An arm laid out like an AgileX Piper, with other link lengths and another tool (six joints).
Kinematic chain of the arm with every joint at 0, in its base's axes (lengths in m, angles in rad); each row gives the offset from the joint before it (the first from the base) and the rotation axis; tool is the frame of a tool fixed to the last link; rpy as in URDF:
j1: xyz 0 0 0.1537 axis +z
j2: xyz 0 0 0 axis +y
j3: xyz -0.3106 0 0.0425 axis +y
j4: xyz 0.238 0 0.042 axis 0.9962 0 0.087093
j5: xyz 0 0 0 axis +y
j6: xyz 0.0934 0 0.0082 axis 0.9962 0 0.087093
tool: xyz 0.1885 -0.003 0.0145 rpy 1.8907 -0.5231 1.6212
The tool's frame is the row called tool.
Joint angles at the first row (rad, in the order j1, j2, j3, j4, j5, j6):
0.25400, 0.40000, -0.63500, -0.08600, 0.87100, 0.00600
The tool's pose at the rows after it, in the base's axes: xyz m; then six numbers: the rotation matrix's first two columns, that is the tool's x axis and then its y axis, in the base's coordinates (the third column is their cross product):
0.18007 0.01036 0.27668 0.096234 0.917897 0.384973 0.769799 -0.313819 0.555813
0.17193 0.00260 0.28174 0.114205 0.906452 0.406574 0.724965 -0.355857 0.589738
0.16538 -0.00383 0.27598 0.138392 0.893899 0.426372 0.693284 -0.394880 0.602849
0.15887 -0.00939 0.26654 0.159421 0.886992 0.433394 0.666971 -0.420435 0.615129
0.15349 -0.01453 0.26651 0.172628 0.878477 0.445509 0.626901 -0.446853 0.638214
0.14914 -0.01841 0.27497 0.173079 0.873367 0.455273 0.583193 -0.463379 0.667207
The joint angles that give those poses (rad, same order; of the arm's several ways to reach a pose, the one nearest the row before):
0.17901, 0.30300, -0.63499, -0.08601, 0.88399, 0.00701
0.13602, 0.23402, -0.61900, -0.08102, 0.88198, 0.01202
0.10204, 0.17200, -0.58201, -0.08105, 0.87801, 0.02805
0.06700, 0.10802, -0.54001, -0.07800, 0.87899, 0.02800
0.03101, 0.05099, -0.51801, -0.07501, 0.87402, 0.03000
0.00500, 0.01099, -0.51799, -0.07500, 0.86500, 0.03100

